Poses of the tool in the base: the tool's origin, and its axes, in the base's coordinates. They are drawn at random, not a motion.
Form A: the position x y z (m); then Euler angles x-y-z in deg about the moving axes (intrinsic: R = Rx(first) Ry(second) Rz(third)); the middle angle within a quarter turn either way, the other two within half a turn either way.
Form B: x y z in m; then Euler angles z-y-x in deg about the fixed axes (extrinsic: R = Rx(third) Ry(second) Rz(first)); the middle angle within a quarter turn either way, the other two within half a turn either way. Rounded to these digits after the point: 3 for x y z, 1 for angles.
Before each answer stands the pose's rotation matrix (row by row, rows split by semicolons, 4 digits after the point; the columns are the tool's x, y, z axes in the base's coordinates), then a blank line. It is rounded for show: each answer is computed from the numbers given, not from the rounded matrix.
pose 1, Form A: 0.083, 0.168, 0.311, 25.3, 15.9, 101.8
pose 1, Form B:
-0.1967 -0.9414 0.2740; 0.8610 -0.2995 -0.4110; 0.4690 0.1551 0.8695

0.083, 0.168, 0.311, 101.8, 15.9, 25.3
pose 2, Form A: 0.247, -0.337, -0.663, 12.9, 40.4, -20.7
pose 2, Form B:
0.7124 0.2692 0.6481; -0.2092 0.9630 -0.1700; -0.6699 -0.0145 0.7423

0.247, -0.337, -0.663, -20.7, 40.4, 12.9
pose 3, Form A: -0.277, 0.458, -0.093, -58.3, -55.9, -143.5
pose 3, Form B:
-0.4507 0.3335 -0.8281; -0.8789 -0.0033 0.4770; 0.1563 0.9428 0.2946

-0.277, 0.458, -0.093, -143.5, -55.9, -58.3
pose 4, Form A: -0.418, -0.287, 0.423, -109.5, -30.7, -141.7
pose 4, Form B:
-0.6748 0.5329 -0.5105; -0.1708 0.5602 0.8105; 0.7180 0.6341 -0.2870

-0.418, -0.287, 0.423, -141.7, -30.7, -109.5
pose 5, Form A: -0.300, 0.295, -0.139, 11.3, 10.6, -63.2
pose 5, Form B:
0.4432 0.8774 0.1840; -0.8590 0.4743 -0.1926; -0.2562 -0.0727 0.9639

-0.300, 0.295, -0.139, -63.2, 10.6, 11.3
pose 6, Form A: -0.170, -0.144, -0.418, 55.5, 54.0, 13.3
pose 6, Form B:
0.5720 -0.1352 0.8090; 0.7792 0.3978 -0.4844; -0.2564 0.9074 0.3329

-0.170, -0.144, -0.418, 13.3, 54.0, 55.5
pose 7, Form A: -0.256, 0.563, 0.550, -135.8, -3.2, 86.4
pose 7, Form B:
0.0627 -0.9965 -0.0558; -0.7131 -0.0839 0.6961; -0.6983 -0.0038 -0.7158

-0.256, 0.563, 0.550, 86.4, -3.2, -135.8
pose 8, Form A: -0.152, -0.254, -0.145, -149.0, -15.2, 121.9
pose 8, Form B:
-0.5100 -0.8193 -0.2622; -0.7991 0.3383 0.4970; -0.3185 0.4630 -0.8272

-0.152, -0.254, -0.145, 121.9, -15.2, -149.0
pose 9, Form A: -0.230, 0.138, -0.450, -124.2, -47.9, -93.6
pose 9, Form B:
-0.0421 0.6691 -0.7420; 0.5224 0.6478 0.5545; 0.8516 -0.3643 -0.3768

-0.230, 0.138, -0.450, -93.6, -47.9, -124.2
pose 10, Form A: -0.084, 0.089, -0.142, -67.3, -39.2, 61.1
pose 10, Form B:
0.3745 -0.6784 -0.6320; 0.6196 -0.3240 0.7149; -0.6898 -0.6594 0.2991

-0.084, 0.089, -0.142, 61.1, -39.2, -67.3
